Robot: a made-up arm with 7 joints.
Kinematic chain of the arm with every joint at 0, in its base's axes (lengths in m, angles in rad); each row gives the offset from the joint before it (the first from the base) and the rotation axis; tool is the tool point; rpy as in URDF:
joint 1: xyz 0 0 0.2 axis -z
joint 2: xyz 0 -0.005 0.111 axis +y
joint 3: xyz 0 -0.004 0.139 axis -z
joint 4: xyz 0 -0.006 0.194 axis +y
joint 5: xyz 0 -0.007 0.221 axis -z
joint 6: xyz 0 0 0.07 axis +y
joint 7: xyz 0 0 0.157 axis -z
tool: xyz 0 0 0 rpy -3.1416 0 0
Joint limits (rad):
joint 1: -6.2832..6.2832
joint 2: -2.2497..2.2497
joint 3: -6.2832..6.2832
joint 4: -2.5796..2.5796
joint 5: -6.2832..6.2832
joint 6: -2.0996..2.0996
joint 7: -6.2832..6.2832
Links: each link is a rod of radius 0.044 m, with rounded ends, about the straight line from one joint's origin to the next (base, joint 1, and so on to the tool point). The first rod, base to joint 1, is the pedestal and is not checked.
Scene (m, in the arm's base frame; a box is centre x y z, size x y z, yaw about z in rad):
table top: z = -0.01
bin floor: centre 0.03 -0.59 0 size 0.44 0.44 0.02 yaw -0.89
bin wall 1: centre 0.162 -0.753 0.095 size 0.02 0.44 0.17 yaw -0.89
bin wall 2: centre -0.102 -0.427 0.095 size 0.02 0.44 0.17 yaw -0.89
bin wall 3: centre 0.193 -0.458 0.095 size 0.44 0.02 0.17 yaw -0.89
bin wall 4: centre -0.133 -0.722 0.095 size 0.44 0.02 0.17 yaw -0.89
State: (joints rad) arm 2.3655 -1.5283 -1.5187 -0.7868 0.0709 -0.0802 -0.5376
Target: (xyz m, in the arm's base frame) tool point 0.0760 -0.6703 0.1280
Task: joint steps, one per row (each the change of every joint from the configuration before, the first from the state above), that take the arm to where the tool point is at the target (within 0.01 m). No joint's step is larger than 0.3 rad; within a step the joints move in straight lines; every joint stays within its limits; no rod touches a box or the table.
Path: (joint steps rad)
1: 0.2717 0.0544 0.1284 -0.0117 0.0183 -0.0375 0.0000
2: 0.2716 0.0545 0.1284 -0.0117 0.0183 -0.0375 0.0000
3: 0.2717 0.0544 0.1283 -0.0117 0.0184 -0.0375 0.0000
4: 0.2716 0.0544 0.1284 -0.0117 0.0183 -0.0376 0.0000
5: 0.2717 0.0545 0.1284 -0.0117 0.0183 -0.0375 0.0000
6: 0.2717 0.0544 0.1284 -0.0117 0.0183 -0.0375 0.0000
7: 0.2716 0.0545 0.1283 -0.0117 0.0184 -0.0375 0.0000
8: 0.2717 0.0544 0.1284 -0.0117 0.0183 -0.0375 0.0000
9: 0.2716 0.0544 0.1284 -0.0117 0.0183 -0.0375 0.0000
10: -0.0129 -0.1498 0.0156 0.0442 0.0027 0.0455 0.0000
11: -0.0129 -0.1498 0.0157 0.0443 0.0027 0.0456 0.0000

